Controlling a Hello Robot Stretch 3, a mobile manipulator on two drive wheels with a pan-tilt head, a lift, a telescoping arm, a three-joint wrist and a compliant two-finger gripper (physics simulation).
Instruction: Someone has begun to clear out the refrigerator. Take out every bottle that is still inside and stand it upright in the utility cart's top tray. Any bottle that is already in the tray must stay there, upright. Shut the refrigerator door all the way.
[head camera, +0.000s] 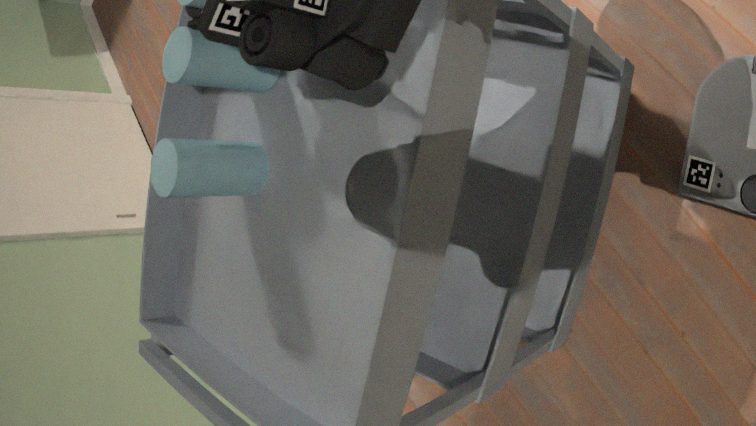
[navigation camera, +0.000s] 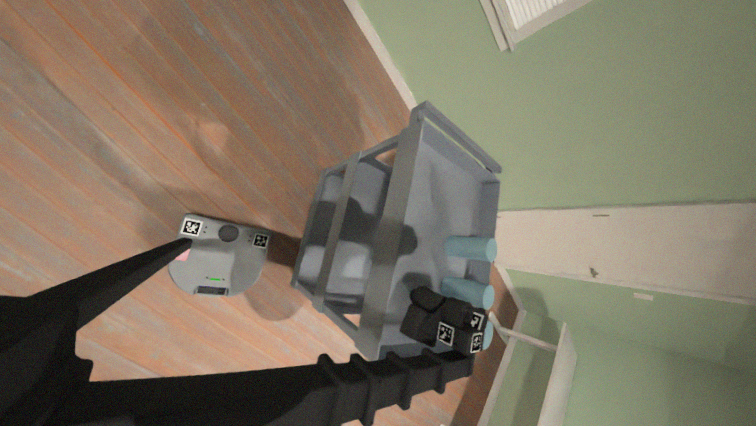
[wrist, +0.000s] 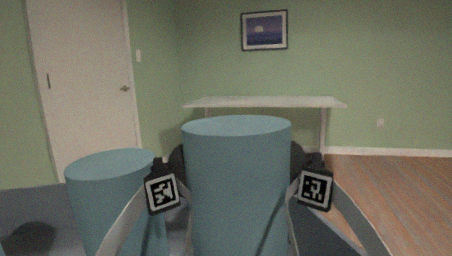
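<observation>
My gripper (navigation camera: 478, 331) (wrist: 236, 160) is shut on an upright pale-blue bottle (head camera: 190, 1) (navigation camera: 488, 335) (wrist: 237, 200), at the end of the cart's top tray (head camera: 164, 264) (navigation camera: 489, 206) (wrist: 30, 206). Its base is hidden, so I cannot tell whether it touches the tray floor. A second bottle (head camera: 222, 66) (navigation camera: 466, 292) (wrist: 115, 200) stands upright close beside the gripper, left of the held bottle in the wrist view. A third bottle (head camera: 211, 168) (navigation camera: 469, 248) stands upright farther along the same tray wall. The refrigerator and its door do not show in these views.
The cart's lower shelves show beside the tray. My base (head camera: 722, 127) (navigation camera: 240, 264) is on the wooden floor on the cart's near side; my arm (navigation camera: 238, 394) reaches past the cart's end. A white table (wrist: 265, 101) and a room door (wrist: 85, 90) (head camera: 63, 169) are beyond.
</observation>
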